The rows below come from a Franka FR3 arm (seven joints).
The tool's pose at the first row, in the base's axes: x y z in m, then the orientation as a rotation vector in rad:
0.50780 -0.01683 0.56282 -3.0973 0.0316 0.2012
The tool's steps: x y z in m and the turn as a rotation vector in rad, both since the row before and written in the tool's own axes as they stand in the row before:
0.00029 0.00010 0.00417 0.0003 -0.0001 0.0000
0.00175 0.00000 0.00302 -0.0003 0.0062 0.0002
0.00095 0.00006 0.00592 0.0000 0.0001 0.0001
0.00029 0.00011 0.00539 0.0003 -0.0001 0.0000
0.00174 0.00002 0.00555 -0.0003 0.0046 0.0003
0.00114 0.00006 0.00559 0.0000 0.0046 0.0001
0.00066 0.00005 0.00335 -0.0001 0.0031 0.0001
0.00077 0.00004 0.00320 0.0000 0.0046 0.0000
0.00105 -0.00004 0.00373 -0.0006 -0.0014 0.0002
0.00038 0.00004 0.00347 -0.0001 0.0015 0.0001
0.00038 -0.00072 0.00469 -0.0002 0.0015 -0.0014
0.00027 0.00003 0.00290 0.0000 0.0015 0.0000
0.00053 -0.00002 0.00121 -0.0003 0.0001 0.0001
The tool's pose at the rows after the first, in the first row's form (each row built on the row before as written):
0.50755 -0.01677 0.55865 -3.0970 0.0316 0.2013
0.50890 -0.01668 0.55543 -3.0980 0.0321 0.1917
0.50911 -0.01653 0.54944 -3.0980 0.0323 0.1915
0.50873 -0.01644 0.54406 -3.0977 0.0323 0.1916
0.50977 -0.01628 0.53834 -3.0985 0.0329 0.1845
0.51024 -0.01615 0.53266 -3.0990 0.0332 0.1774
0.51051 -0.01608 0.52926 -3.0994 0.0334 0.1726
0.51092 -0.01601 0.52599 -3.0998 0.0335 0.1655
0.51157 -0.01585 0.52217 -3.1003 0.0337 0.1677
0.51157 -0.01577 0.51868 -3.1005 0.0339 0.1654
0.51147 -0.01488 0.51400 -3.1008 0.0318 0.1630
0.51143 -0.01481 0.51109 -3.1009 0.0318 0.1607
0.51183 -0.01475 0.50983 -3.1012 0.0319 0.1606

